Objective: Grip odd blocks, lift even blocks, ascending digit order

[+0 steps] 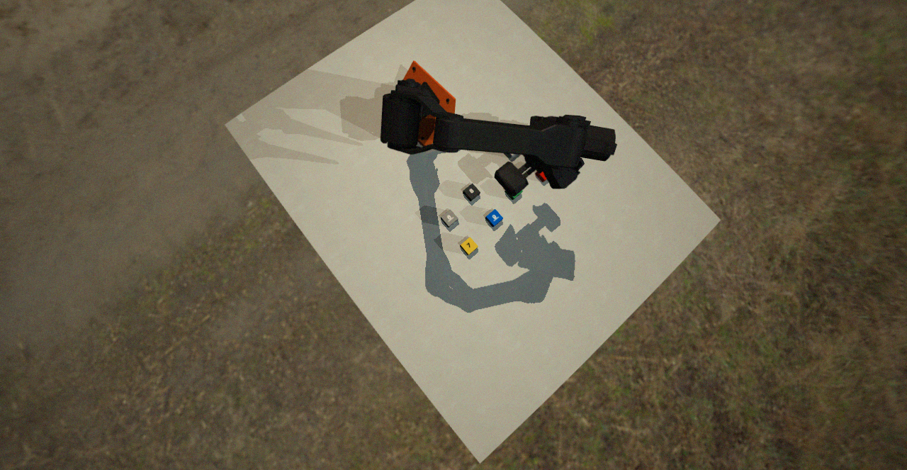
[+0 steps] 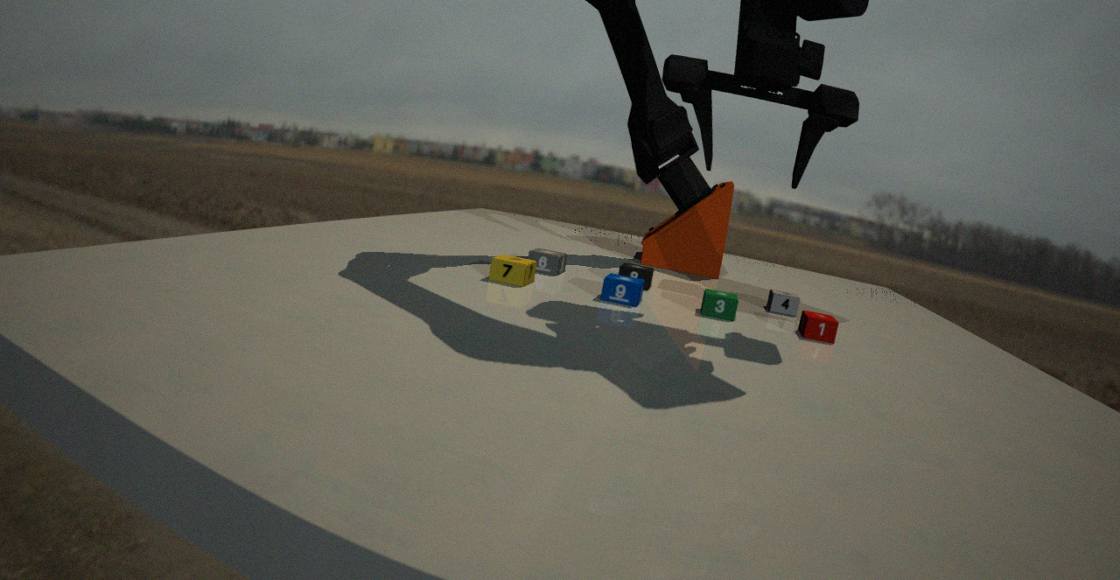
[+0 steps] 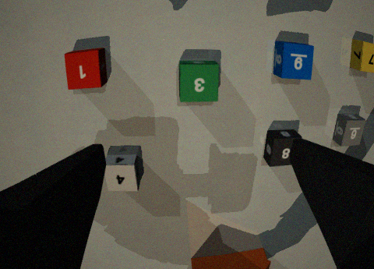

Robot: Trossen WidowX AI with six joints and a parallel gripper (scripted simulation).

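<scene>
Now: gripper tip 1 cm short of the red block, 9 cm to the right of it and 12 cm above it. Also, from my gripper tip: green block 3: 1 cm to the right, 12 cm below; then white block: 9 cm behind, 6 cm to the left, 12 cm below; then blue block 9: 3 cm ahead, 10 cm to the right, 12 cm below.
</scene>
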